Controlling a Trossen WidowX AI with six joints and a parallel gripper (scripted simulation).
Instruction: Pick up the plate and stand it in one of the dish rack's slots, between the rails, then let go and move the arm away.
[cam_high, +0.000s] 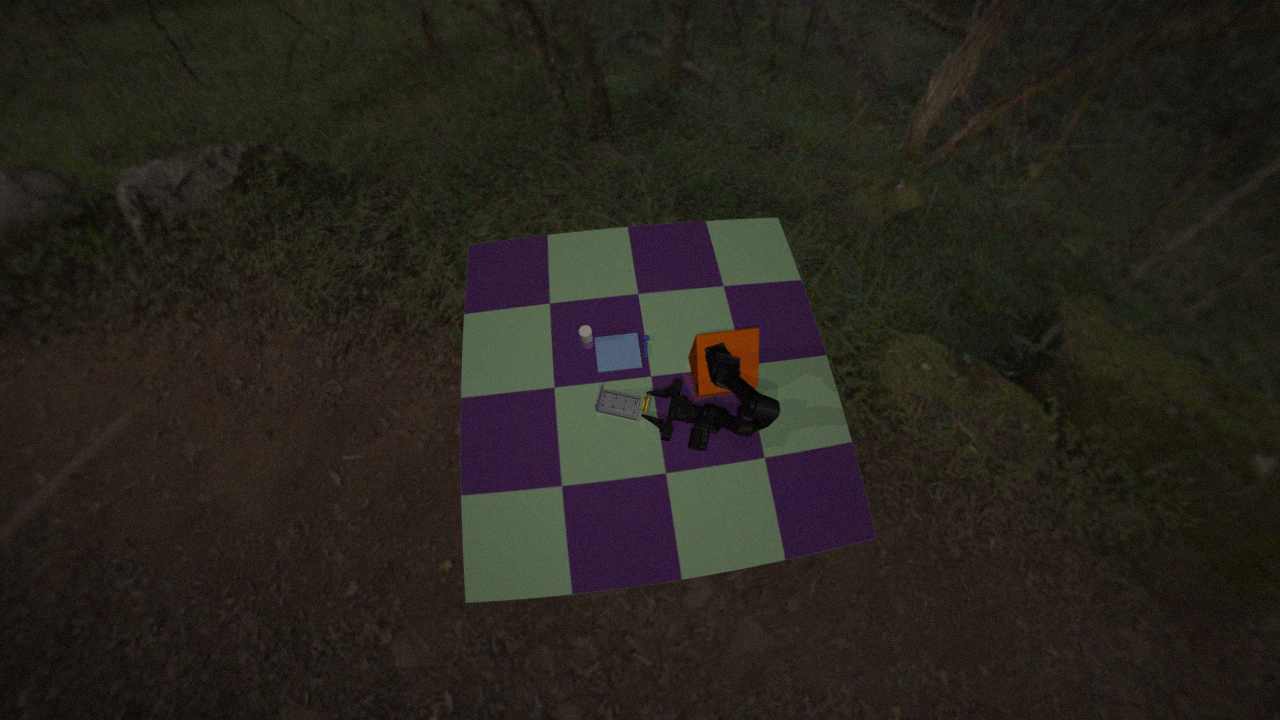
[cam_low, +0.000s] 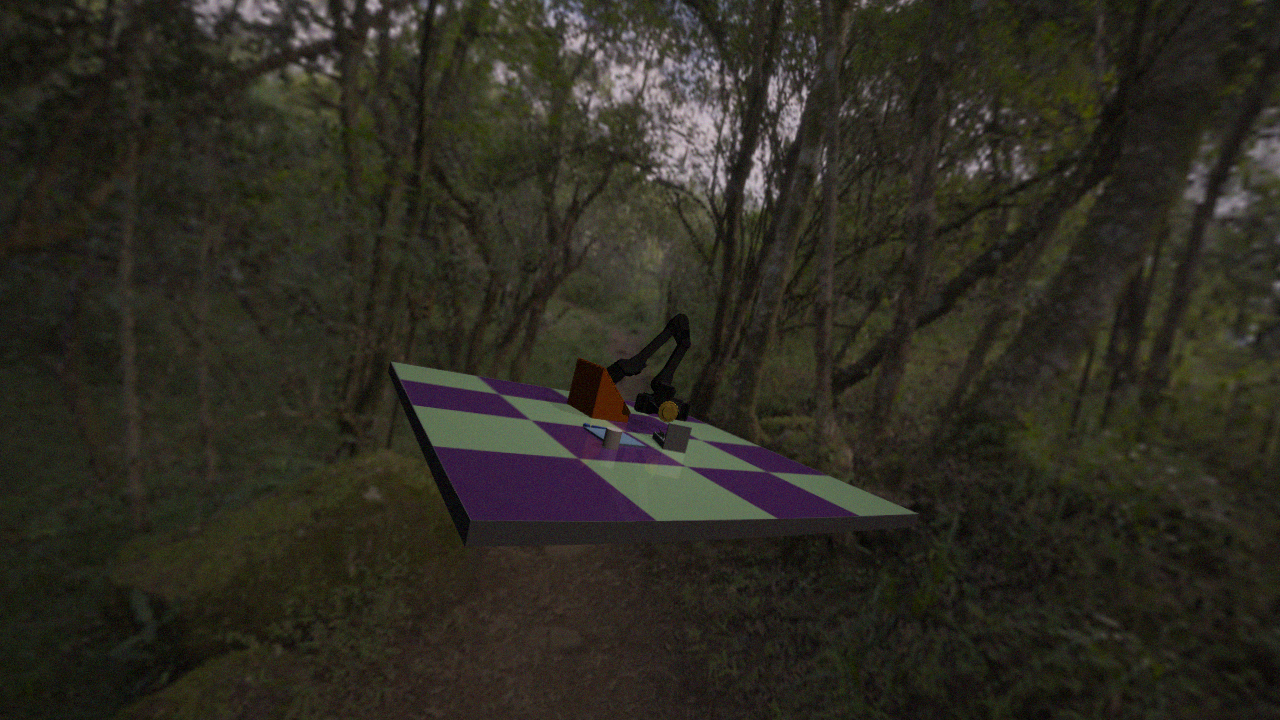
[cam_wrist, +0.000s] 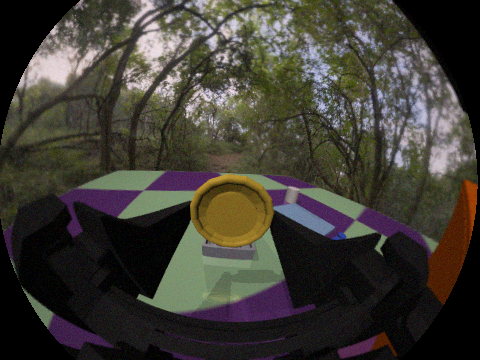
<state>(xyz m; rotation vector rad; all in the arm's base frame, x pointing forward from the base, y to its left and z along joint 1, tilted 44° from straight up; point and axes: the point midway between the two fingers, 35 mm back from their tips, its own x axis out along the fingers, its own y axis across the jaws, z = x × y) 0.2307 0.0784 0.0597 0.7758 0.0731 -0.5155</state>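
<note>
Now: the grey dish rack 70 mm below my gripper tip, 70 mm ahead of it and 40 mm to the right of it. Also, from my gripper tip: blue utensil (230 mm to the right, 90 mm below, 80 mm behind); then light blue mat (220 mm to the right, 90 mm below, 20 mm ahead); then yellow plate (10 mm behind).
</note>
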